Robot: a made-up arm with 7 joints.
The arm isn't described. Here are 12 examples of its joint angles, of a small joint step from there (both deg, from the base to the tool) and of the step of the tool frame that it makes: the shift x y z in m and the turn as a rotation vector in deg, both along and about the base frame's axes.
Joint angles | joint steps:
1: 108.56 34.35 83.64 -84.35 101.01 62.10 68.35 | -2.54 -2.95 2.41 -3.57 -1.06 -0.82 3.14
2: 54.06 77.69 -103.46 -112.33 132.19 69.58 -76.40 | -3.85 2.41 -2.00 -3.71 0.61 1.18 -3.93
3: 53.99 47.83 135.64 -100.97 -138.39 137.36 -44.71 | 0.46 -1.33 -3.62 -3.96 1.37 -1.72 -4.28
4: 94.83 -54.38 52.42 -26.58 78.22 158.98 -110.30 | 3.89 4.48 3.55 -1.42 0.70 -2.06 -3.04
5: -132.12 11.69 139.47 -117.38 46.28 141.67 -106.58 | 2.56 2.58 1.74 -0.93 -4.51 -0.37 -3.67
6: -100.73 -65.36 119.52 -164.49 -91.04 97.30 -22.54 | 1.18 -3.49 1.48 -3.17 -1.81 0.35 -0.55
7: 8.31 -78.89 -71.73 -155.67 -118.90 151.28 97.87 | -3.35 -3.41 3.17 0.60 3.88 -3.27 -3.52
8: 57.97 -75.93 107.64 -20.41 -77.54 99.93 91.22 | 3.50 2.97 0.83 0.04 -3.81 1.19 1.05
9: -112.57 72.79 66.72 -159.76 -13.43 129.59 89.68 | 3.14 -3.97 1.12 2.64 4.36 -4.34 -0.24
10: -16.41 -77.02 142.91 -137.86 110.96 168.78 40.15 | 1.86 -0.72 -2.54 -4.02 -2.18 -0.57 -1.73
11: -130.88 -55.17 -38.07 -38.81 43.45 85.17 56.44 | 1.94 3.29 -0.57 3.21 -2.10 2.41 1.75
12: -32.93 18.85 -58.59 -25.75 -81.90 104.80 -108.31 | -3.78 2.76 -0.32 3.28 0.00 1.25 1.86
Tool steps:
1: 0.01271 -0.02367 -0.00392 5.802 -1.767 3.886
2: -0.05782 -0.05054 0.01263 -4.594 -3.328 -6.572
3: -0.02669 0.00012 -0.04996 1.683 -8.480 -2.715
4: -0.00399 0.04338 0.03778 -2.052 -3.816 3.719
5: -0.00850 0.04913 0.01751 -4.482 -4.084 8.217
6: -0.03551 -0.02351 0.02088 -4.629 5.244 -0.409
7: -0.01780 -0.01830 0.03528 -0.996 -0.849 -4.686
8: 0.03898 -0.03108 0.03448 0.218 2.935 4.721
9: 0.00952 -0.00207 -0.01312 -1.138 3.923 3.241
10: 0.01313 -0.00075 0.02820 -2.036 -4.433 1.557
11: -0.00688 -0.01093 0.01073 -1.743 -1.598 -1.773
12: 0.00480 -0.01309 -0.00908 -3.206 3.010 -1.605
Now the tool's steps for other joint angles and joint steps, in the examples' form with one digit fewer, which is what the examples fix.
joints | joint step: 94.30 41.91 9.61 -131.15 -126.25 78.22 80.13 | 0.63 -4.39 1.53 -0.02 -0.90 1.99 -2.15
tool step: -0.0244 0.0223 0.0301 1.49 0.95 2.68
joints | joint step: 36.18 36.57 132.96 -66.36 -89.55 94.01 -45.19 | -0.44 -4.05 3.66 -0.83 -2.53 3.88 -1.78
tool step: -0.0441 -0.0771 -0.0006 8.59 -4.60 4.08
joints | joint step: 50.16 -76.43 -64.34 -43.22 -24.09 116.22 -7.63 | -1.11 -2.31 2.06 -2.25 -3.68 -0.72 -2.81
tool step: -0.0016 0.0004 -0.0033 -2.65 2.75 0.25
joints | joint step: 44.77 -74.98 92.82 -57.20 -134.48 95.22 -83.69 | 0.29 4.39 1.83 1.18 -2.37 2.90 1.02
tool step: 0.0032 -0.0107 0.0242 -2.65 -1.24 1.18
